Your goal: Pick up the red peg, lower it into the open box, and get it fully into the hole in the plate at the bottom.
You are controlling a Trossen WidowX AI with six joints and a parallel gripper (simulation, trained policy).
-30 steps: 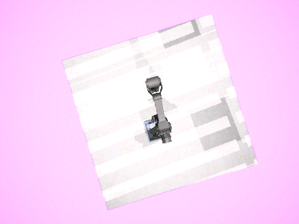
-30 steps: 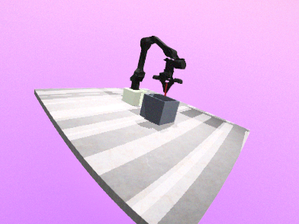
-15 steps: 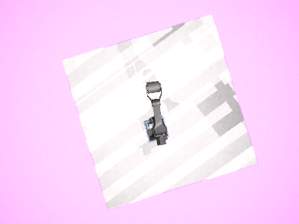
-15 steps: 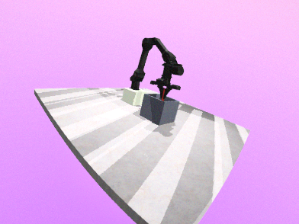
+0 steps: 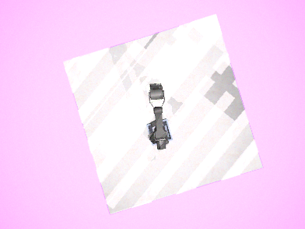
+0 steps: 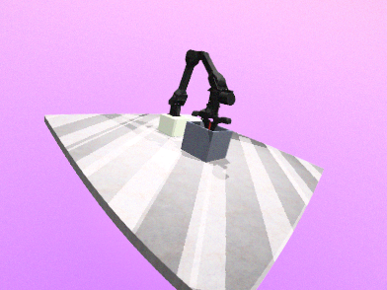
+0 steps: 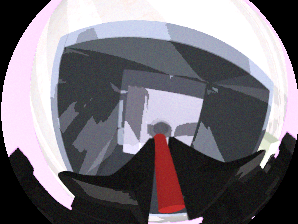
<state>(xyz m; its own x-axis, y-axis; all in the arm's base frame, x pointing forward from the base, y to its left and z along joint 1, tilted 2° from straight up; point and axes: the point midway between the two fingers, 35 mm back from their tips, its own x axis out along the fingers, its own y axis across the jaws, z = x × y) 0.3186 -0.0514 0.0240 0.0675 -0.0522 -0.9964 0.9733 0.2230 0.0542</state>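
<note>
The red peg lies 2 cm above my gripper tip and 1 cm to the left of it. From my gripper tip the other things lie so: pale plate (5 cm below).
</note>
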